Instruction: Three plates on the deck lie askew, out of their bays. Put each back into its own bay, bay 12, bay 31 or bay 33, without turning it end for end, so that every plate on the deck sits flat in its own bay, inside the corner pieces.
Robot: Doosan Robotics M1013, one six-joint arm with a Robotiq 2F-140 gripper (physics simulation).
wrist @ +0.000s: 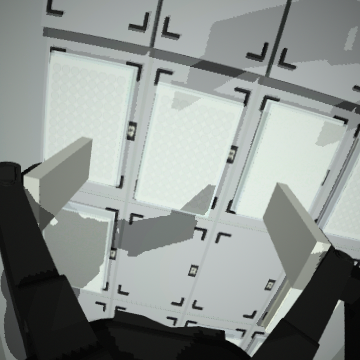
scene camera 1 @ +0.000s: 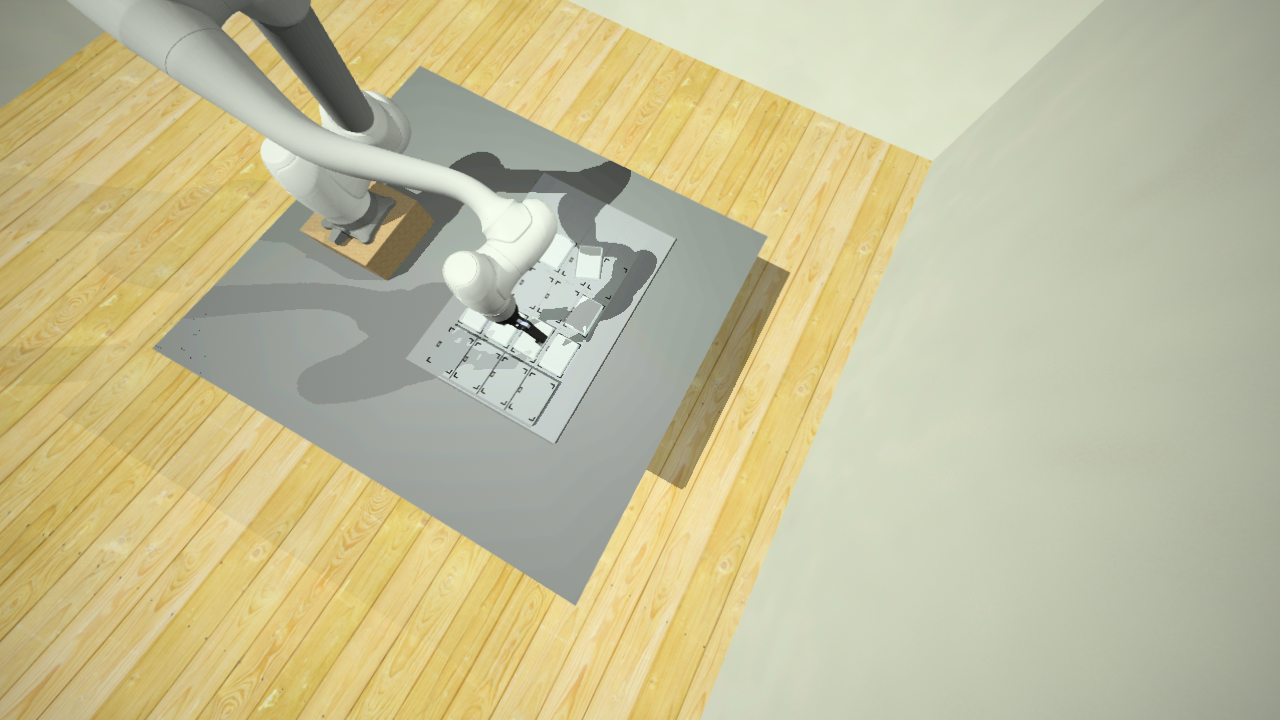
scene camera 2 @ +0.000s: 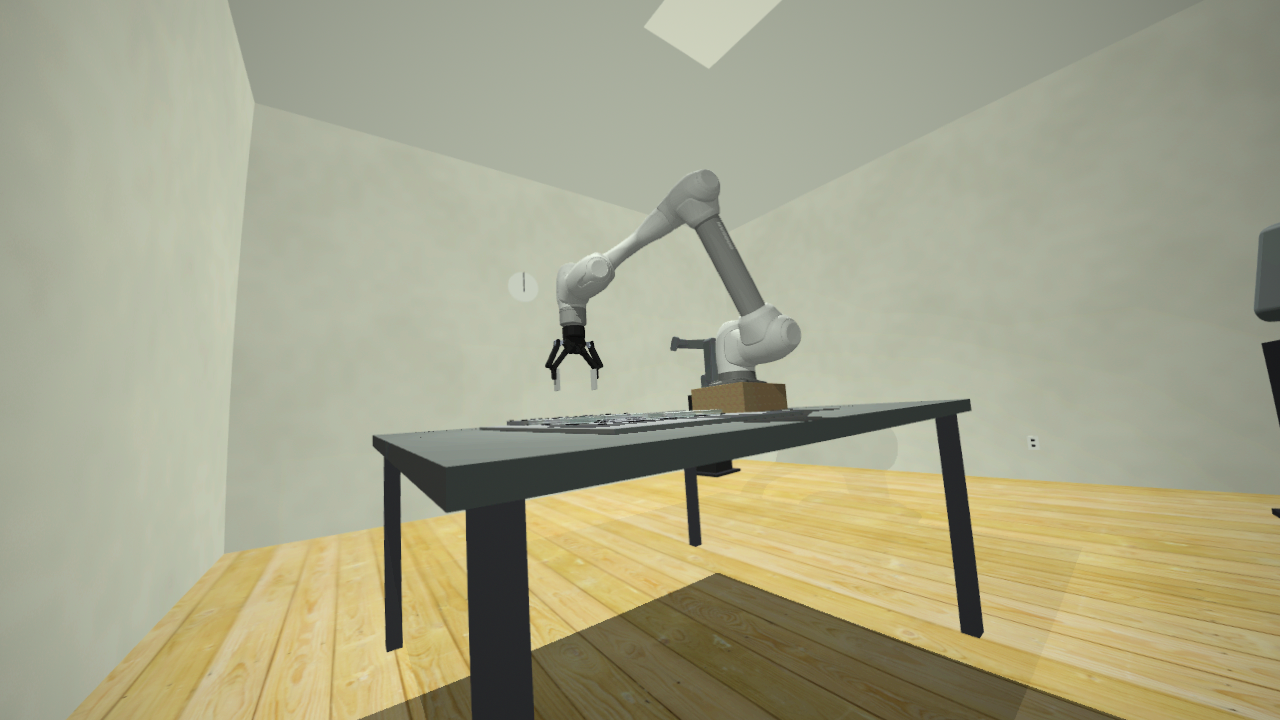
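Seen in the pictures: gripper, fingertip midpoint: (wrist: 181, 179) (scene camera 1: 524, 332) (scene camera 2: 576, 390); arm's base at its link origin: (scene camera 1: 360, 214) (scene camera 2: 737, 386).
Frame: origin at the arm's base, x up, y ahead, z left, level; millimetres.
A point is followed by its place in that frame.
Note:
My gripper (scene camera 1: 542, 338) @[x 7, y 694, z -160 mm] (scene camera 2: 575, 386) @[x 7, y 694, z -160 mm] (wrist: 181, 179) @[x 7, y 694, z -160 mm] is wide open and empty, raised above the deck (scene camera 1: 617, 237) @[x -96, y 798, z 326 mm]. Between its fingers in the wrist view, a pale plate (wrist: 192, 142) @[x -80, y 687, z -163 mm] with round wells lies among its corner pieces, with a gap at its upper edge; its lower left corner piece is mostly hidden. A welled plate (wrist: 90, 112) @[x -82, y 789, z -180 mm] lies to its left and a smooth plate (wrist: 295, 155) @[x -82, y 582, z -163 mm] to its right. A shaded plate (scene camera 1: 586, 315) @[x -81, y 825, z -5 mm] (wrist: 75, 250) @[x -81, y 812, z -8 mm] lies at lower left. Another plate (scene camera 1: 588, 262) @[x -80, y 747, z 182 mm] looks askew in scene camera 1. A plate (wrist: 282, 307) @[x -79, y 534, z 47 mm] at lower right is partly hidden by a finger. Bay numbers are unreadable.
The deck lies on the grey table (scene camera 1: 501, 483) @[x -106, y 809, z -612 mm] (scene camera 2: 537, 461) @[x -111, y 1232, z 572 mm]. A raised dark rail (wrist: 200, 64) @[x -96, y 689, z -236 mm] runs beyond the row of plates. The arm stands on a wooden block (scene camera 1: 398, 241) @[x -37, y 132, z -26 mm] (scene camera 2: 738, 396) @[x -44, y 145, z 95 mm] and hides part of the deck. A further plate (wrist: 345, 215) @[x -81, y 503, z -102 mm] shows at the right edge.

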